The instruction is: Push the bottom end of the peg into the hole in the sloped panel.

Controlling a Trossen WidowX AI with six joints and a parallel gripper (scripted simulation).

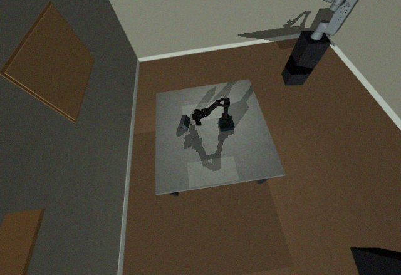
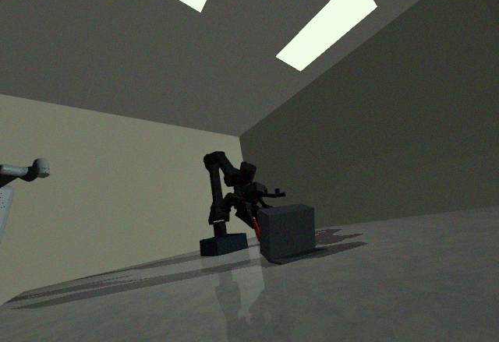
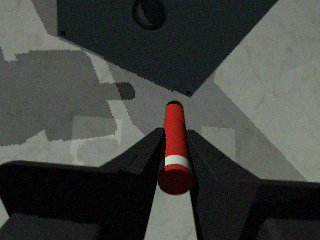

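The sloped panel is 11 cm ahead of my gripper tip, 2 cm to the left of it and 2 cm below it. Round my gripper tip: round red peg: 1 cm behind, 1 cm above; thin foot plate: 13 cm ahead, 2 cm to the left, 7 cm below.
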